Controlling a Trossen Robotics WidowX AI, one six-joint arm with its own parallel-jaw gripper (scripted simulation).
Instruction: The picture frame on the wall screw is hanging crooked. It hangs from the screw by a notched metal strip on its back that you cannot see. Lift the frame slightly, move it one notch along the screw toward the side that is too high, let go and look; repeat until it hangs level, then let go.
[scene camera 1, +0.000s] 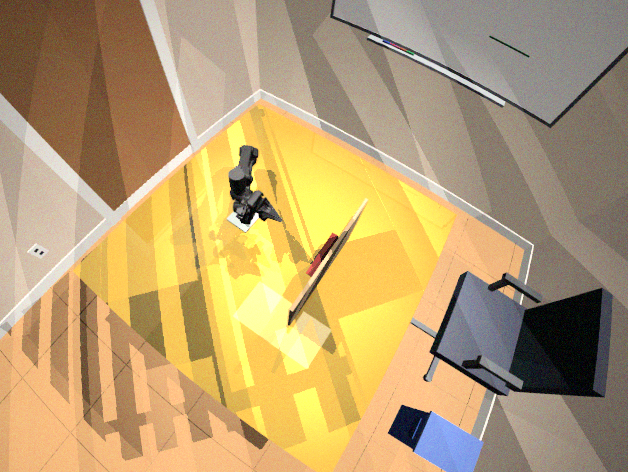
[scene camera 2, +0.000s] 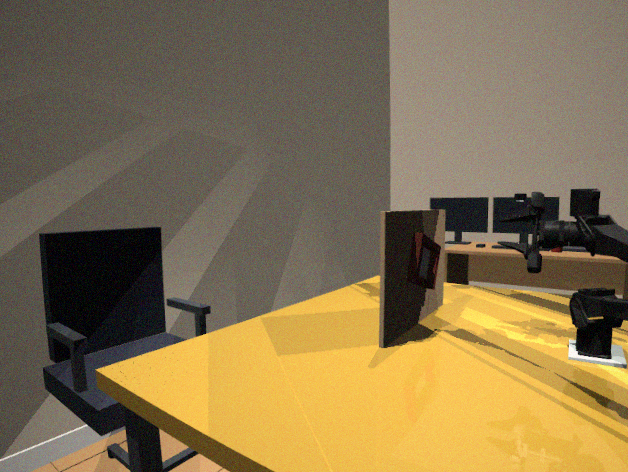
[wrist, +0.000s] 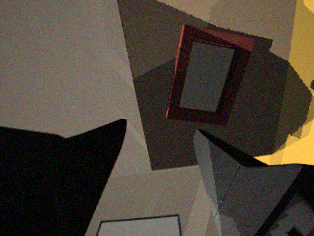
Note:
I see my gripper (scene camera 2: 498, 231).
My gripper also shows in scene camera 1 (scene camera 1: 280, 219) and in the wrist view (wrist: 161, 129).

